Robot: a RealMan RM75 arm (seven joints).
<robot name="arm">
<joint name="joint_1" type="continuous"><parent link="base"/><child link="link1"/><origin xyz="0 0 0.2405"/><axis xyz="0 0 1"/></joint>
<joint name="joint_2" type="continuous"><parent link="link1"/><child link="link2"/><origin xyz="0 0 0"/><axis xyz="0 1 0"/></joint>
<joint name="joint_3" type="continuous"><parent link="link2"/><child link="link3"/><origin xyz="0 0 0.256"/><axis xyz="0 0 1"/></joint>
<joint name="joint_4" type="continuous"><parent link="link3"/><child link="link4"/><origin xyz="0 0 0"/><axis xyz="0 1 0"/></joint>
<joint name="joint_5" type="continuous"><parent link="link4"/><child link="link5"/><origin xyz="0 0 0.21"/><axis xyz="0 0 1"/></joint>
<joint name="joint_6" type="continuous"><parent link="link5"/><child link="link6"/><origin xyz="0 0 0"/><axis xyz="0 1 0"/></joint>
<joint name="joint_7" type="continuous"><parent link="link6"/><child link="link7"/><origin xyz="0 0 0.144"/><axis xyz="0 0 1"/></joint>
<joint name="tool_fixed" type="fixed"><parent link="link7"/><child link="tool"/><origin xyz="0 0 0"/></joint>
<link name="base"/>
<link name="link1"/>
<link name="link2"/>
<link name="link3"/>
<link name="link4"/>
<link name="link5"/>
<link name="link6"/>
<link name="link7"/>
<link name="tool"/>
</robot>
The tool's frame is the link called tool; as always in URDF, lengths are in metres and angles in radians. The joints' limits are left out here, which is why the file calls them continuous.
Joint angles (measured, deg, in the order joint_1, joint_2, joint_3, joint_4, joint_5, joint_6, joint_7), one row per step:
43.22, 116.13, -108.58, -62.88, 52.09, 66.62, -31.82
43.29, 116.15, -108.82, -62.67, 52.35, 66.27, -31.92
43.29, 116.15, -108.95, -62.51, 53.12, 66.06, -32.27
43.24, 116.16, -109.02, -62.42, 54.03, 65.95, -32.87
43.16, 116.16, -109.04, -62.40, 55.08, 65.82, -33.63
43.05, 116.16, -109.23, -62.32, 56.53, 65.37, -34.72
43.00, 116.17, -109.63, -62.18, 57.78, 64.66, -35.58
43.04, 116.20, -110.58, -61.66, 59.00, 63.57, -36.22
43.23, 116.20, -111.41, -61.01, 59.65, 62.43, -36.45
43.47, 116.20, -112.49, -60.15, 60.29, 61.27, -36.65
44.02, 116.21, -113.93, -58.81, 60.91, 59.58, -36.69
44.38, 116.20, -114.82, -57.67, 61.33, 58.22, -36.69
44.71, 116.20, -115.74, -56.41, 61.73, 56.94, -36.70
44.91, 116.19, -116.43, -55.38, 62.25, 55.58, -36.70
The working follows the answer.
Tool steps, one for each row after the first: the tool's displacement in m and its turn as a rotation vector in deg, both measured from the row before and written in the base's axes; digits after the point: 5 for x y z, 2 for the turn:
-0.00017, -0.00017, -0.00109, -0.04, 0.15, 0.08
-0.00076, -0.00086, -0.00100, -0.32, 0.54, -0.04
-0.00104, -0.00122, -0.00093, -0.48, 0.66, 0.09
-0.00151, -0.00122, -0.00077, -0.51, 0.83, 0.19
-0.00203, -0.00155, -0.00149, -0.58, 1.16, 0.40
-0.00187, -0.00125, -0.00196, -0.36, 1.00, 0.43
-0.00038, -0.00183, -0.00365, -0.36, 0.65, 0.31
0.00045, -0.00018, -0.00290, 0.09, 0.22, 0.17
0.00160, -0.00069, -0.00353, -0.03, -0.06, 0.13
0.00214, 0.00027, -0.00457, 0.23, -0.31, 0.18
0.00250, 0.00113, -0.00276, 0.43, -0.21, -0.09
0.00353, 0.00088, -0.00275, 0.37, -0.37, -0.19
0.00260, 0.00132, -0.00206, 0.58, 0.02, -0.28

Tool pose at each row, in the base's axes (x y z in m, rotation vector in deg; rounded; the steps above come from the unrounded poses):
0.13465, 0.34205, -0.10389, -164.68, 35.94, -24.56
0.13447, 0.34189, -0.10498, -164.80, 35.84, -24.36
0.13371, 0.34103, -0.10598, -165.30, 35.97, -23.75
0.13267, 0.33981, -0.10690, -166.02, 35.94, -23.02
0.13116, 0.33859, -0.10768, -166.85, 35.77, -22.02
0.12913, 0.33703, -0.10916, -167.91, 35.34, -20.55
0.12726, 0.33578, -0.11112, -168.69, 34.83, -19.21
0.12688, 0.33395, -0.11477, -169.31, 34.45, -18.37
0.12733, 0.33377, -0.11767, -169.33, 34.21, -18.01
0.12893, 0.33308, -0.12120, -169.37, 34.01, -18.10
0.13108, 0.33335, -0.12577, -169.08, 33.70, -18.45
0.13358, 0.33447, -0.12853, -168.58, 33.80, -18.60
0.13710, 0.33535, -0.13128, -168.06, 34.02, -19.01
0.13971, 0.33667, -0.13334, -167.45, 34.44, -18.78

